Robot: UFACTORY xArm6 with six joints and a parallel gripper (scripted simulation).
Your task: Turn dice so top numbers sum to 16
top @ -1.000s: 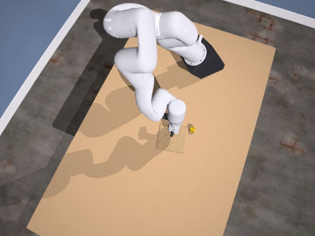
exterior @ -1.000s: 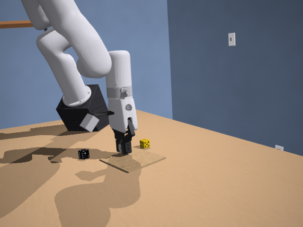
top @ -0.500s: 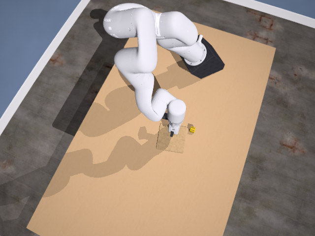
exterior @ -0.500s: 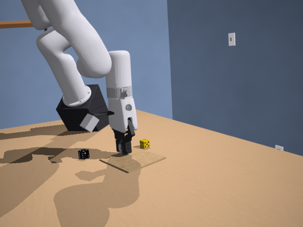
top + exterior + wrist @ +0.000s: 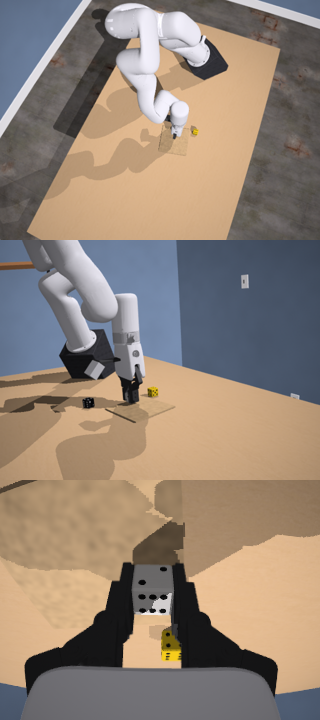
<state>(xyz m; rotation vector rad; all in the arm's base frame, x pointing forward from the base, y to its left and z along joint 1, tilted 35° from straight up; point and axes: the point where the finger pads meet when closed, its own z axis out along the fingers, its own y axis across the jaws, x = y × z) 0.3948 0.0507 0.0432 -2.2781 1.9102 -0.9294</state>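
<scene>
My hand is 1 cm above the white die. Round my hand: tan mat (5 cm ahead, 3 cm below); yellow die (9 cm to the left, 3 cm behind, 2 cm below); black die (11 cm to the right, 6 cm behind, 2 cm below).
</scene>
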